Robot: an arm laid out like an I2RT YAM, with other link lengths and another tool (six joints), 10 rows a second.
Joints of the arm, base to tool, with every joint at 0 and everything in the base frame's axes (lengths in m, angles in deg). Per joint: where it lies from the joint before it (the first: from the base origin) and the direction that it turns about. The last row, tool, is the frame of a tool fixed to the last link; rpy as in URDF.
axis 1: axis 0 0 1 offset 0 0 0.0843
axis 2: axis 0 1 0 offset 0.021 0.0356 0.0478
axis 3: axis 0 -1 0 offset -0.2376 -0.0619 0
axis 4: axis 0 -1 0 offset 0.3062 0.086 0.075
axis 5: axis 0 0 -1 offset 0.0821 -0.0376 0.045
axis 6: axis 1 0 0 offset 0.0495 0 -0.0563
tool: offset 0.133 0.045 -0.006 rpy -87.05 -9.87 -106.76
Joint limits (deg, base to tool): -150..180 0..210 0..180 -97..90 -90..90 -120..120
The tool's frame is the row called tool.
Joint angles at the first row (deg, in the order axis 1, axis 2, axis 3, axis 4, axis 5, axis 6):
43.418, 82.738, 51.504, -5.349, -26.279, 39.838
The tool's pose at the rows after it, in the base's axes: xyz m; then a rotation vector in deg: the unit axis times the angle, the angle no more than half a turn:
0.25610, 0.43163, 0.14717, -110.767, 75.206, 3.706
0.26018, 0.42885, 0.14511, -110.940, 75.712, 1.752
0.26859, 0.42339, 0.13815, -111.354, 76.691, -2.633
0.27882, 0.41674, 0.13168, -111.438, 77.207, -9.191
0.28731, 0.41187, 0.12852, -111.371, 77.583, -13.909
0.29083, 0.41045, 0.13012, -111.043, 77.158, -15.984
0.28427, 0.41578, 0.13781, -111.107, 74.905, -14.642
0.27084, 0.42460, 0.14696, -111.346, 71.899, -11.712
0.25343, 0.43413, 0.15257, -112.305, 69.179, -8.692
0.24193, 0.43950, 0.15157, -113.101, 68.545, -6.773
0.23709, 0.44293, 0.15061, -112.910, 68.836, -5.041
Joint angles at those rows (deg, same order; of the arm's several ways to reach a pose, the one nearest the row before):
43.471, 82.704, 51.677, -5.796, -26.129, 39.565
43.272, 82.582, 51.833, -6.529, -24.797, 38.764
43.017, 82.619, 51.944, -7.512, -21.708, 37.063
43.041, 82.266, 51.767, -8.025, -17.061, 34.696
43.007, 82.177, 51.943, -8.438, -13.727, 33.066
43.013, 81.916, 52.009, -8.306, -12.441, 32.180
43.477, 81.450, 52.207, -8.003, -13.887, 31.739
44.492, 80.859, 52.207, -7.419, -16.306, 31.791
46.082, 80.513, 52.291, -7.416, -18.275, 32.058
47.320, 80.508, 52.075, -7.472, -18.913, 32.885
47.869, 80.723, 51.682, -6.621, -19.506, 34.199

